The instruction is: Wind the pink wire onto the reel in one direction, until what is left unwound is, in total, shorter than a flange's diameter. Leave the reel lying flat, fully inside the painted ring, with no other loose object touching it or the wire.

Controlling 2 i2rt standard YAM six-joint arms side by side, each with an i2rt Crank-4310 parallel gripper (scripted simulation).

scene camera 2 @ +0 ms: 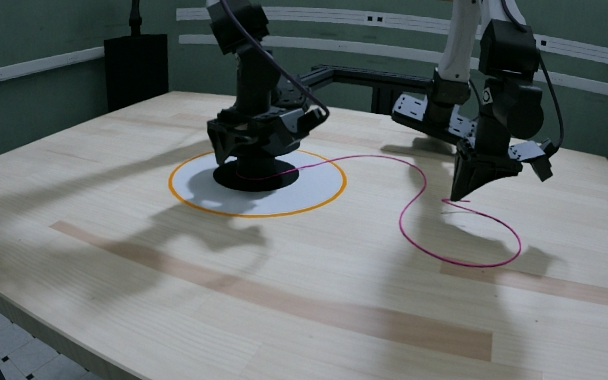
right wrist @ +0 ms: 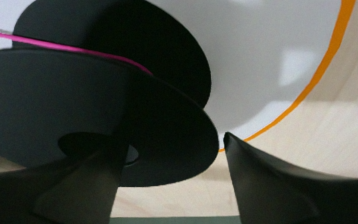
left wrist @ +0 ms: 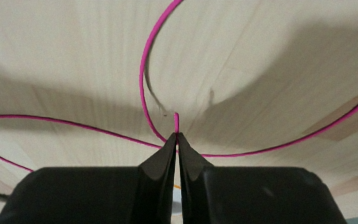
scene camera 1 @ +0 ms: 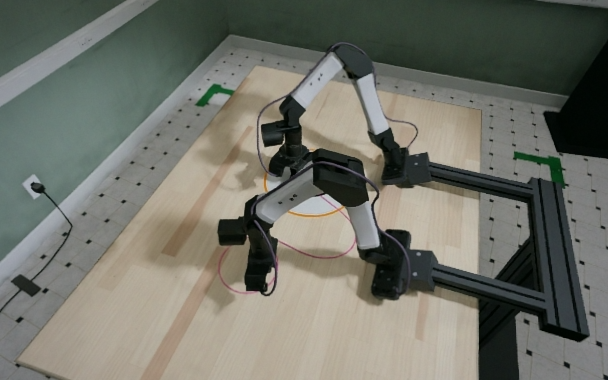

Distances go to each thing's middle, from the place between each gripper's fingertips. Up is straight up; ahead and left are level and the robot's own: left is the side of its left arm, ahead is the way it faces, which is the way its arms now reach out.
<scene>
I see the black reel (scene camera 2: 254,162) 50 mm behind my right hand (scene camera 2: 234,158), 20 mm to the left of it and 20 mm below it.
Now: left hand (scene camera 2: 453,201) 370 mm to the left of the black reel, 70 mm past it and 10 mm above it.
</scene>
